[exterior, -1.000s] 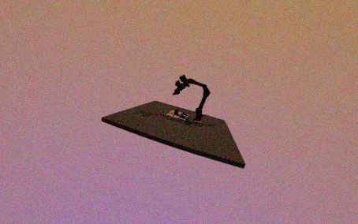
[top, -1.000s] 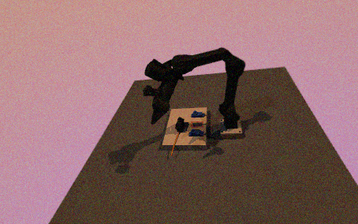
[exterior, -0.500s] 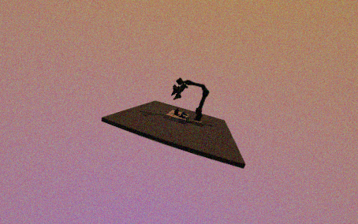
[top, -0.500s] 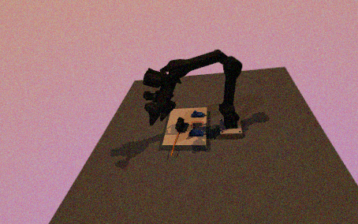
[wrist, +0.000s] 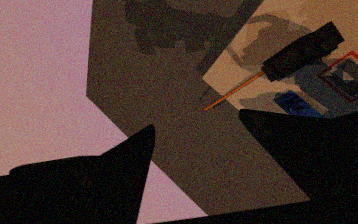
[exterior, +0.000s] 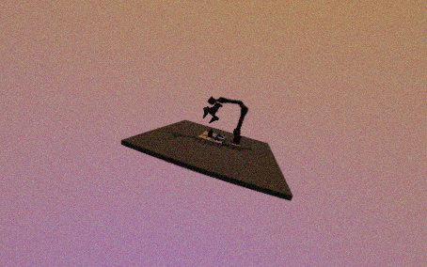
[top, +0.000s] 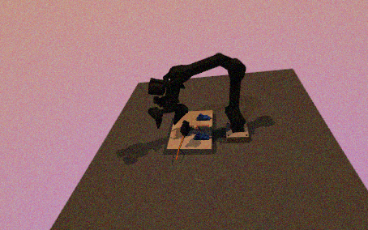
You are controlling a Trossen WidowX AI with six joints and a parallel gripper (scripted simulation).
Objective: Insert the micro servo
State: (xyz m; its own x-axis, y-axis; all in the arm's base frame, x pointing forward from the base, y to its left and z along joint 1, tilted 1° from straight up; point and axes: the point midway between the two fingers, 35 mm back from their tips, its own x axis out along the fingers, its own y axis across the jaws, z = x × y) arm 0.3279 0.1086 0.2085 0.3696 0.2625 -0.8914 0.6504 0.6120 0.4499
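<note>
Now: gripper tip 20 cm above the tan deck, 14 cm to the left of it and 4 cm past it.
</note>
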